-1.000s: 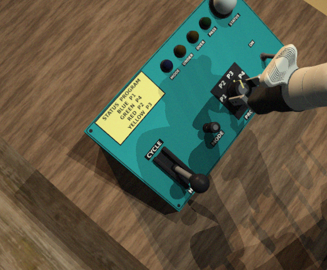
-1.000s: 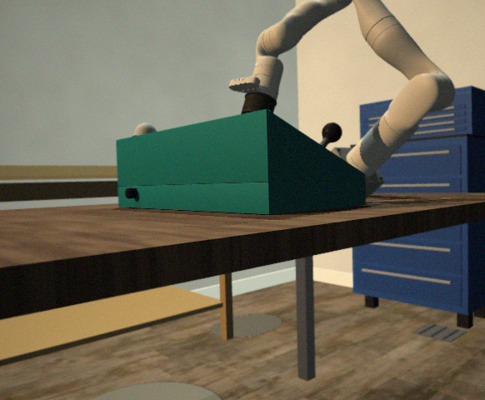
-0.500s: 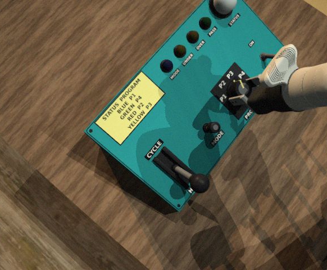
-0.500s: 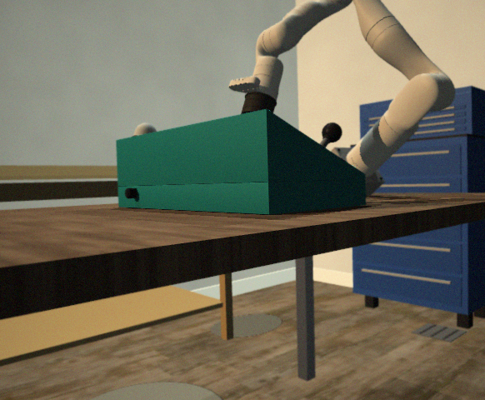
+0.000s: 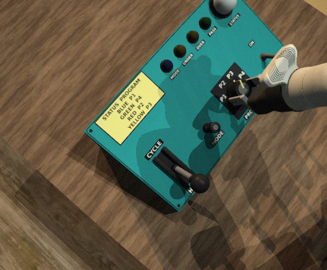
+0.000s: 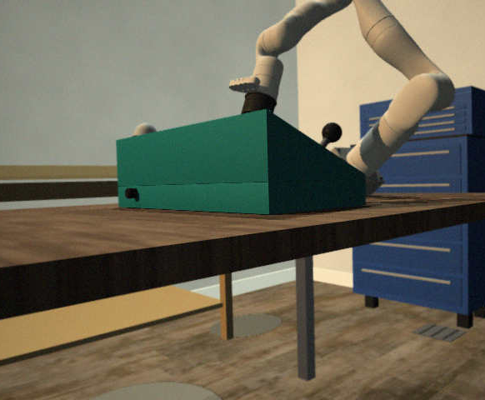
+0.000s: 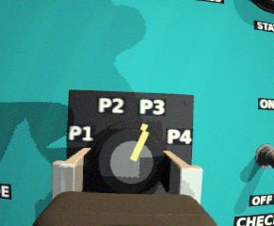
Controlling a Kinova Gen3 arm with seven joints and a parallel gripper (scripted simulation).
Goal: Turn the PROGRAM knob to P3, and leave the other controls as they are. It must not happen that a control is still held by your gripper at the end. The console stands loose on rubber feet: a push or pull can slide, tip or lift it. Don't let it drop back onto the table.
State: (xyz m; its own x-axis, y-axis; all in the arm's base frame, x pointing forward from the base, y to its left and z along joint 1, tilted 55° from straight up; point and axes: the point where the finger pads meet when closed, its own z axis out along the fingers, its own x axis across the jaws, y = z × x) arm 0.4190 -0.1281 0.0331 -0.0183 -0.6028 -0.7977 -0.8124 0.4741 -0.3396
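Right now my hand is 60 mm to the right of the teal console, 40 mm short of it and 20 mm above it. Also, from my hand: cycle lever 240 mm to the left, 20 mm behind, 10 mm above; mode button 120 mm to the left, 10 mm ahead; check toggle 120 mm to the right.
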